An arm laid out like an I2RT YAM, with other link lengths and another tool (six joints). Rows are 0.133 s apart.
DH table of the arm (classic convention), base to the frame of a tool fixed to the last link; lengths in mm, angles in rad. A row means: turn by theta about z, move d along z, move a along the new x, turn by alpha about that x. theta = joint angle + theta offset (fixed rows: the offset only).
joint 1: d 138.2  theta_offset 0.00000  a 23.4  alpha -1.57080
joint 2: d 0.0  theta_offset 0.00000  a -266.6  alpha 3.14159
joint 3: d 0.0  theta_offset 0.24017  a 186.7  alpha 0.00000
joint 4: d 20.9  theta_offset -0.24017  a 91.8  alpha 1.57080
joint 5: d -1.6  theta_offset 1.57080  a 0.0  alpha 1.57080
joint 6: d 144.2  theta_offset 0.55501  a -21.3  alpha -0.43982
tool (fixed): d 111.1  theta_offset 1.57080  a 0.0  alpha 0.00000
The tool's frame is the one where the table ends.
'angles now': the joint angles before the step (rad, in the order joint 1, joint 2, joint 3, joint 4, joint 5, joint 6). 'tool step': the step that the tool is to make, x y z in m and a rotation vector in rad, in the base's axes. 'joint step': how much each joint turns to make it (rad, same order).
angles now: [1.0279 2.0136 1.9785 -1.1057 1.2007 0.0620]
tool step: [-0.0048 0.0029 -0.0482 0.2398 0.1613 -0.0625]
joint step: [-0.0916 0.0000 0.0002 -0.0387 -0.2571 0.1682]
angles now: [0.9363 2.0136 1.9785 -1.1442 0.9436 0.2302]
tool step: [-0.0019 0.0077 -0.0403 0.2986 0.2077 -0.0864]
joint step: [-0.1612 0.0001 0.0003 0.0210 -0.3533 0.0978]
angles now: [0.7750 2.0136 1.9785 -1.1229 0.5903 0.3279]
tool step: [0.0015 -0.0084 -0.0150 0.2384 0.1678 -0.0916]
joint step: [-0.1819 0.0001 0.0004 0.0036 -0.3021 0.0393]
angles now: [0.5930 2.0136 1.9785 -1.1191 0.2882 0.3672]
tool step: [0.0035 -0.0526 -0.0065 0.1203 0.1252 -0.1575]
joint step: [-0.2063 0.0001 0.0005 -0.0580 -0.1709 0.0180]
